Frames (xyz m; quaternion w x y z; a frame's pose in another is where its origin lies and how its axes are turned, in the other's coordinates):
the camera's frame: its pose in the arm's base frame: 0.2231 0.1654 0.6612 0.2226 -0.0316 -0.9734 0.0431
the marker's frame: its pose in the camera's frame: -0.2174 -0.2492 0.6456 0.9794 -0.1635 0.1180 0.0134
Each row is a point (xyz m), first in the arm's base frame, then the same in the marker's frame.
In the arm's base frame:
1: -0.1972 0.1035 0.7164
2: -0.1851 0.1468 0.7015
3: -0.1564 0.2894 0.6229
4: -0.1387 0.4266 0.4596
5: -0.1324 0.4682 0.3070
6: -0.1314 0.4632 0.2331
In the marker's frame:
1: 0.7142 0.2767 -0.2738
2: 0.6990 0.3186 -0.2577
3: 0.6390 0.4491 -0.1758
4: 0.5337 0.5579 -0.0246
5: 0.4360 0.5742 0.0989
6: 0.3881 0.5576 0.1529

